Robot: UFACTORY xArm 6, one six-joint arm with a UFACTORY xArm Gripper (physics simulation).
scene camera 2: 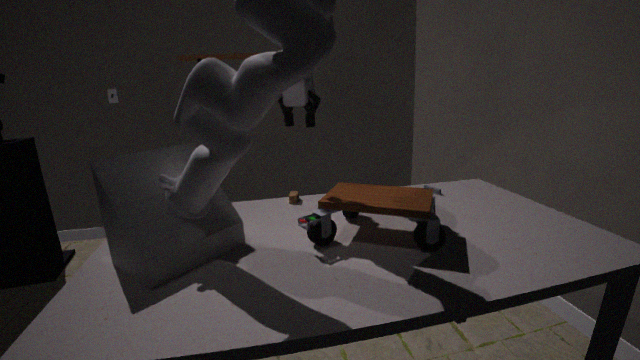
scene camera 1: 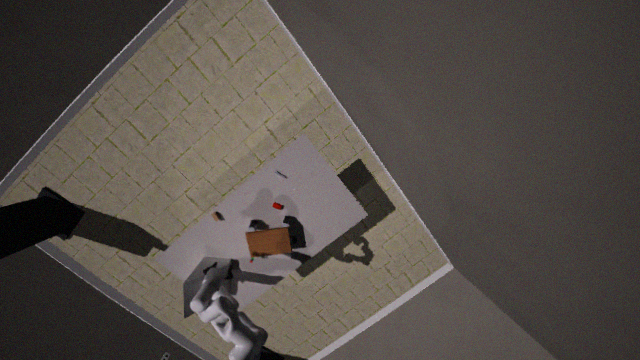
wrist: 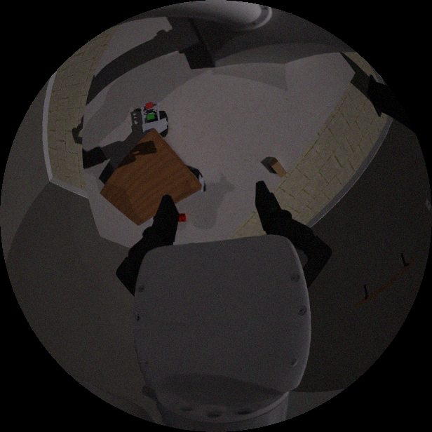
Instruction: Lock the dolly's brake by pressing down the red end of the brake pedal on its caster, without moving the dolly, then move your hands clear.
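Frame: origin at the arm's base, x ahead, y left, z up, level; metres.
Seen in the pictures: gripper, fingertip midpoint: (scene camera 2: 299, 126) (scene camera 1: 223, 264); arm's base, origin of the base link: (scene camera 2: 188, 199).
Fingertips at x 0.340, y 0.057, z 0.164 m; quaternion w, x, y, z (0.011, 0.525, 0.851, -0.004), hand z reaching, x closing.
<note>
Pixels of each thing's middle, then the offset from my fingertips to it. "spot": a spot on its surface instead. Level surfaces: height alone.
- dolly, body centre: (scene camera 2: 378, 216) (scene camera 1: 271, 239) dy -0.176, dx +0.174, dz -0.255 m
- table, its level: dz -0.317 m
- brake pedal's red end, surface spot: (scene camera 2: 303, 220) spot: dy -0.179, dx -0.056, dz -0.227 m
- caster, body centre: (scene camera 2: 322, 230) dy -0.158, dx +0.004, dz -0.278 m
- pedal's green end, surface spot: (scene camera 2: 312, 218) spot: dy -0.172, dx -0.028, dz -0.229 m
- small brown block, body centre: (scene camera 2: 293, 197) (scene camera 1: 216, 216) dy +0.240, dx +0.035, dz -0.302 m
- red object, body centre: (scene camera 1: 277, 206) dy -0.045, dx +0.392, dz -0.305 m
- thin grey item, body centre: (scene camera 2: 432, 189) (scene camera 1: 280, 174) dy +0.095, dx +0.592, dz -0.307 m
The dolly (scene camera 1: 269, 242) (scene camera 2: 377, 199) (wrist: 150, 180), with an orange-brown wooden deck, stands on its casters on the table (scene camera 1: 320, 175) (scene camera 2: 530, 240). The brake pedal's red end (scene camera 2: 303, 220) (wrist: 149, 105) points outward from one caster (scene camera 2: 321, 232) (wrist: 164, 122), beyond the deck edge. The pedal's green end (scene camera 2: 312, 218) (wrist: 150, 116) is nearer the deck. The pedal's exact tilt cannot be told. My gripper (scene camera 2: 299, 125) (wrist: 213, 198) is open and empty, high above the table, with its fingers pointing down in the scene camera 2 view. It touches neither pedal nor dolly.
A small brown block (scene camera 1: 217, 216) (scene camera 2: 294, 198) (wrist: 276, 166) lies near the table edge. A red object (scene camera 1: 278, 205) (wrist: 182, 217) lies beside the dolly. A thin grey item (scene camera 1: 281, 174) (scene camera 2: 433, 190) lies farther off. The arm stands on a grey wedge-shaped base (scene camera 2: 130, 240).
</note>
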